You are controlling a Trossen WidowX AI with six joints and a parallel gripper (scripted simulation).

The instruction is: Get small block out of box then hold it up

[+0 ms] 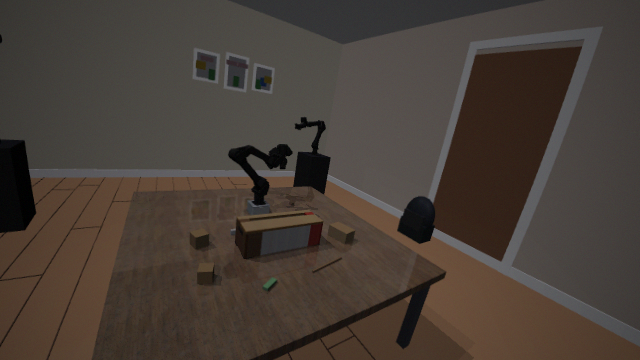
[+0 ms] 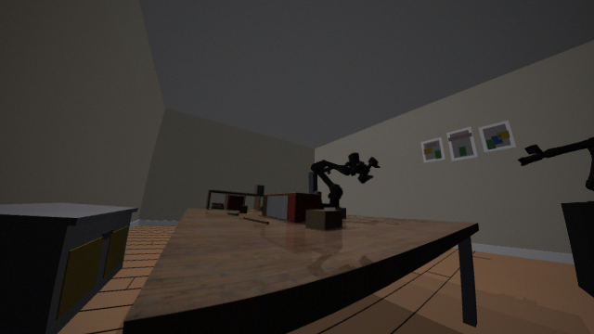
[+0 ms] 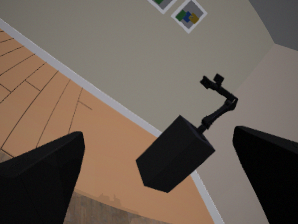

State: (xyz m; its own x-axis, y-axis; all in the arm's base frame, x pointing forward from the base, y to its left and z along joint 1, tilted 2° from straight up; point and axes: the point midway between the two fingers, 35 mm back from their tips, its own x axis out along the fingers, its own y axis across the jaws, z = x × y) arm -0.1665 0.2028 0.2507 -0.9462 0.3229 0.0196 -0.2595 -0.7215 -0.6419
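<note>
Now: the box 520 mm ahead of my gripper tip, 260 mm to the right of it and 260 mm below it. The rest, counted from my gripper tip: green piece: 800 mm ahead, 440 mm to the right, 310 mm below; then thin stick: 800 mm ahead, 160 mm to the right, 310 mm below; then blue block: 530 mm ahead, 250 mm to the right, 230 mm below.
</note>
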